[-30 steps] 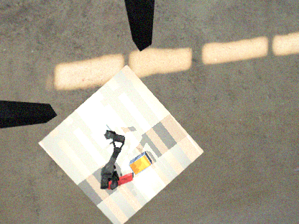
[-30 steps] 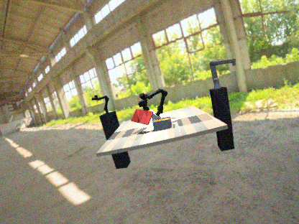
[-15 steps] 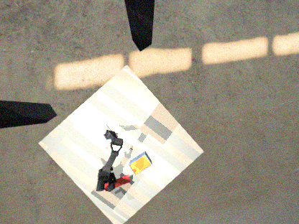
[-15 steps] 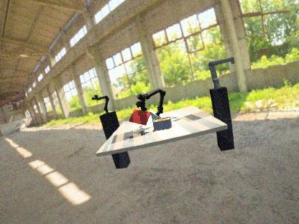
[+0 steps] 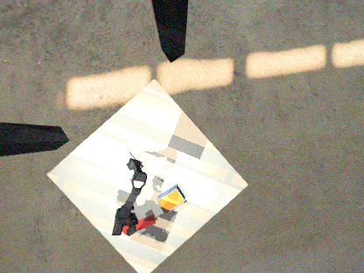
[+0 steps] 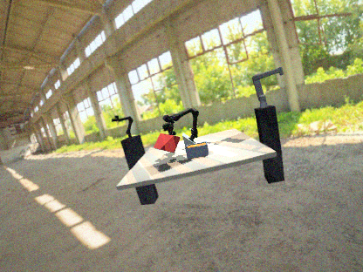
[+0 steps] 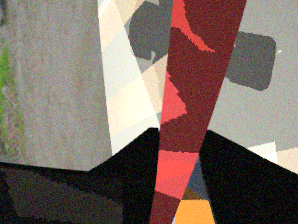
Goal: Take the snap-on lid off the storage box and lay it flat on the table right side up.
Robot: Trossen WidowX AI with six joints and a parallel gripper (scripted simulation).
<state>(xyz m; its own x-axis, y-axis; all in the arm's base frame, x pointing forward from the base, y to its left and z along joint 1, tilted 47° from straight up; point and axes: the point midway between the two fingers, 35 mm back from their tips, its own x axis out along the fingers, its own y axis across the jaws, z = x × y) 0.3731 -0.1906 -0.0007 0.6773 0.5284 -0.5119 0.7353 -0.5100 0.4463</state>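
The red lid is 5 cm ahead of my gripper tip, 4 cm to the right of it and 5 cm below it. From my gripper tip the other things lie so: storage box 6 cm ahead, 25 cm to the left, 18 cm below.
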